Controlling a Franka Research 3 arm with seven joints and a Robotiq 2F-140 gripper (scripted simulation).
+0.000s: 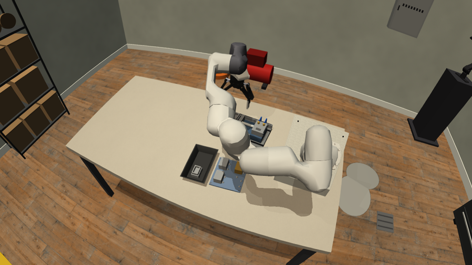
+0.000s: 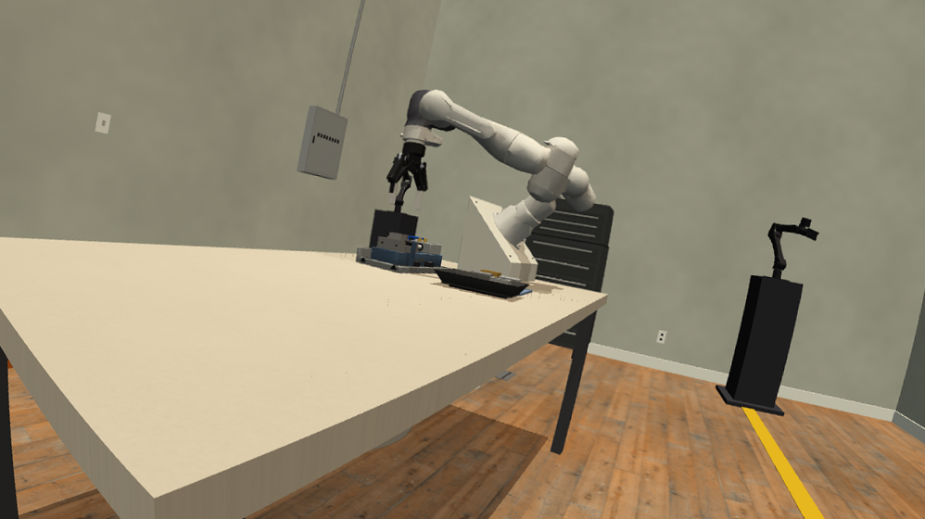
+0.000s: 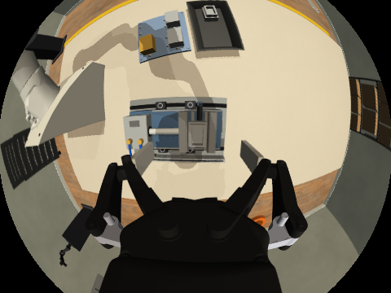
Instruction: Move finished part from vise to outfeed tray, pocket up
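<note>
My hand is 6 cm past the blue vise, 1 cm to the right of it and 17 cm above it. Also, from my hand: grey actuator box 16 cm behind, 2 cm to the left, 14 cm below; then blue fixture plate 7 cm behind, 34 cm to the left, 21 cm below; then orange block 12 cm behind, 29 cm to the left, 19 cm below.
</note>
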